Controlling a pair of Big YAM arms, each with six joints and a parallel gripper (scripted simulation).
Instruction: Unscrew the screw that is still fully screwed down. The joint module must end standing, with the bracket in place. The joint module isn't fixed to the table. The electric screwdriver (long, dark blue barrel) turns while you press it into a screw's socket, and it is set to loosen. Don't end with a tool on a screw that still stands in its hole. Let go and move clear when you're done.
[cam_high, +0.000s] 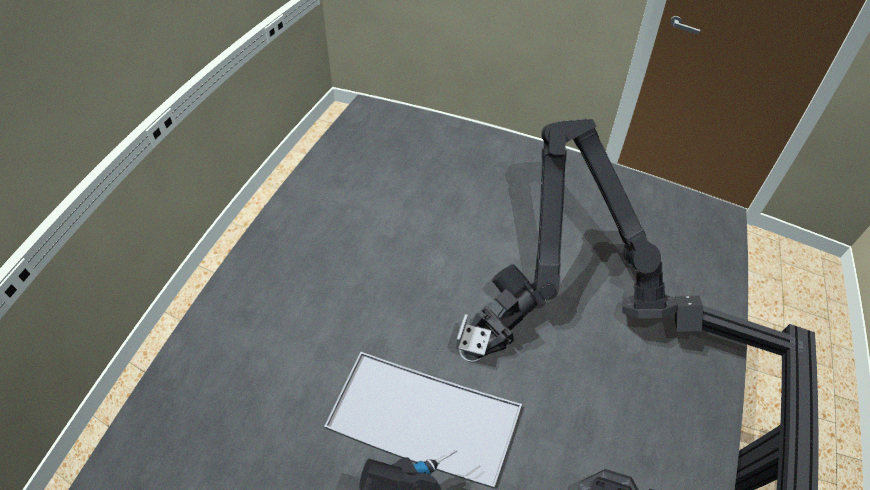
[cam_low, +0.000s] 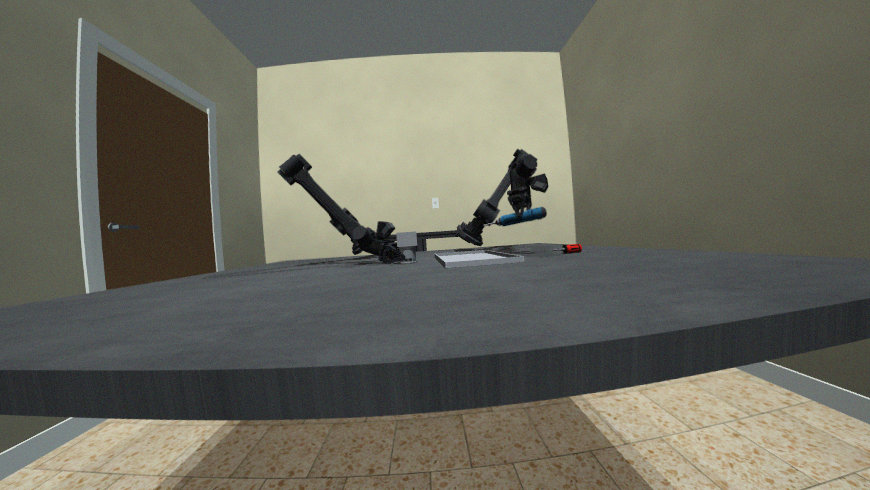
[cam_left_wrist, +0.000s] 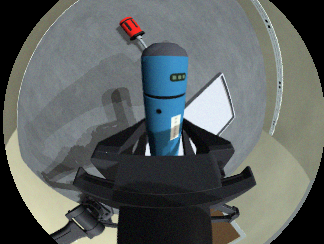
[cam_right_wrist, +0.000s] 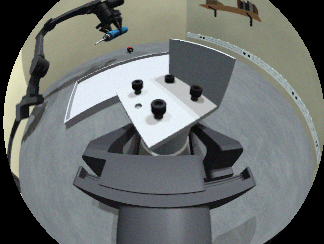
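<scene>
My right hand is 50 mm below the grey bracket. The rest, counted from my right hand: flat white tray: 40 mm ahead, 220 mm to the left, 20 mm below; red-handled screwdriver: 100 mm ahead, 550 mm to the left, 10 mm below.
</scene>
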